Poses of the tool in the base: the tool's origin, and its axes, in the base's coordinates. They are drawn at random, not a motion.
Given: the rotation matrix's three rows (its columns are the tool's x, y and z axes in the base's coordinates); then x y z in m. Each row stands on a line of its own.
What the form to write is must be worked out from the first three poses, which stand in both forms.
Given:
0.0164, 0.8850, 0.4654
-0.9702, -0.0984, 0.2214
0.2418, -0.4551, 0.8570
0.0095, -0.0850, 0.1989
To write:
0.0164, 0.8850, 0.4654
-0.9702, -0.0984, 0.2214
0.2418, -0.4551, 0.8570
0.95, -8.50, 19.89

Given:
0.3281, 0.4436, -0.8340
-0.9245, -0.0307, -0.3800
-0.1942, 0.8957, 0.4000
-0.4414, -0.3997, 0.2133
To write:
0.3281, 0.4436, -0.8340
-0.9245, -0.0307, -0.3800
-0.1942, 0.8957, 0.4000
-44.14, -39.97, 21.33

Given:
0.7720, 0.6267, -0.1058
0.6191, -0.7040, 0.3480
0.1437, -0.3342, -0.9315
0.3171, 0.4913, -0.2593
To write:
0.7720, 0.6267, -0.1058
0.6191, -0.7040, 0.3480
0.1437, -0.3342, -0.9315
31.71, 49.13, -25.93

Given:
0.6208, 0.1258, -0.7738
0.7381, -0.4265, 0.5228
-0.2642, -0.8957, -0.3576
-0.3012, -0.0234, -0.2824
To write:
0.6208, 0.1258, -0.7738
0.7381, -0.4265, 0.5228
-0.2642, -0.8957, -0.3576
-30.12, -2.34, -28.24

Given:
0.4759, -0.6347, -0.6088
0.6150, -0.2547, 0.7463
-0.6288, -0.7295, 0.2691
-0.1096, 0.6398, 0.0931
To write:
0.4759, -0.6347, -0.6088
0.6150, -0.2547, 0.7463
-0.6288, -0.7295, 0.2691
-10.96, 63.98, 9.31

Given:
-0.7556, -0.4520, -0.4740
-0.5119, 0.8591, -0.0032
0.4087, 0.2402, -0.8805
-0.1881, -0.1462, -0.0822
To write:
-0.7556, -0.4520, -0.4740
-0.5119, 0.8591, -0.0032
0.4087, 0.2402, -0.8805
-18.81, -14.62, -8.22

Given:
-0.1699, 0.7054, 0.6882
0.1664, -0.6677, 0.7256
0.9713, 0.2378, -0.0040
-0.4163, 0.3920, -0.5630
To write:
-0.1699, 0.7054, 0.6882
0.1664, -0.6677, 0.7256
0.9713, 0.2378, -0.0040
-41.63, 39.20, -56.30

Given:
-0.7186, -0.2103, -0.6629
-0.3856, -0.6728, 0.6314
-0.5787, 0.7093, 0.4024
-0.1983, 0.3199, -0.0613
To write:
-0.7186, -0.2103, -0.6629
-0.3856, -0.6728, 0.6314
-0.5787, 0.7093, 0.4024
-19.83, 31.99, -6.13

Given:
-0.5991, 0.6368, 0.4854
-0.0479, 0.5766, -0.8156
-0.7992, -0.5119, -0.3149
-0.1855, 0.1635, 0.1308
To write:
-0.5991, 0.6368, 0.4854
-0.0479, 0.5766, -0.8156
-0.7992, -0.5119, -0.3149
-18.55, 16.35, 13.08

